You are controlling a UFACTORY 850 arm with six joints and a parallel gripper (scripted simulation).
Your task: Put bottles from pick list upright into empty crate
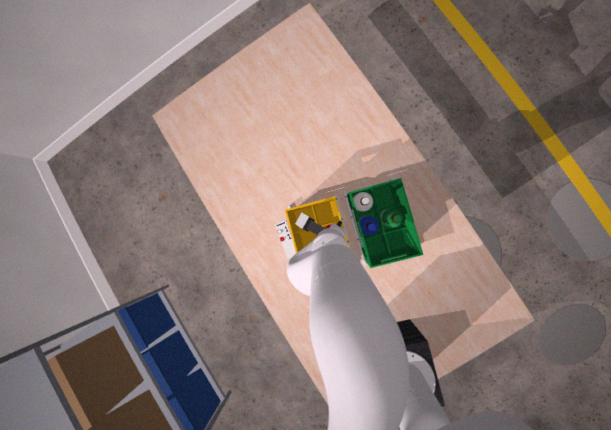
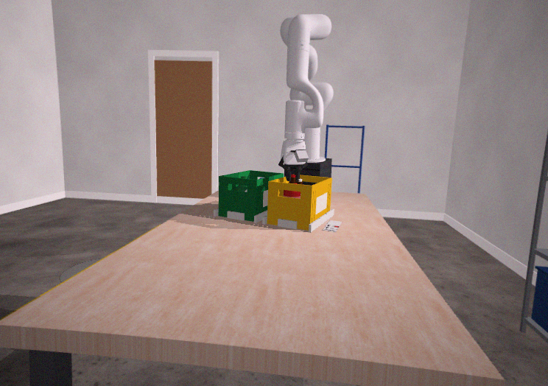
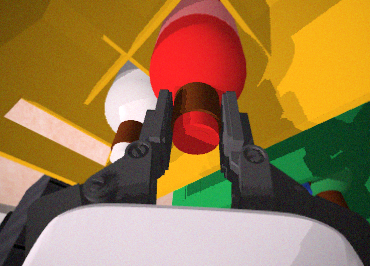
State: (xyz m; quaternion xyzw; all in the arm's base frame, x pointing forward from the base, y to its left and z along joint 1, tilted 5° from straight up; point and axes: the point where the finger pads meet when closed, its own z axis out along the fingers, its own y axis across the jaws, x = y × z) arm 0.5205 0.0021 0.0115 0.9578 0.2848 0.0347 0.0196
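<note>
Right now my hand is 7 cm above the red-label bottle. The rest, counted from my hand: blue-label bottle: 14 cm to the right, 10 cm below, 3 cm behind; yellow crate: 10 cm below, 4 cm to the left, 1 cm ahead; green crate: 19 cm to the right, 10 cm below, 4 cm behind.
</note>
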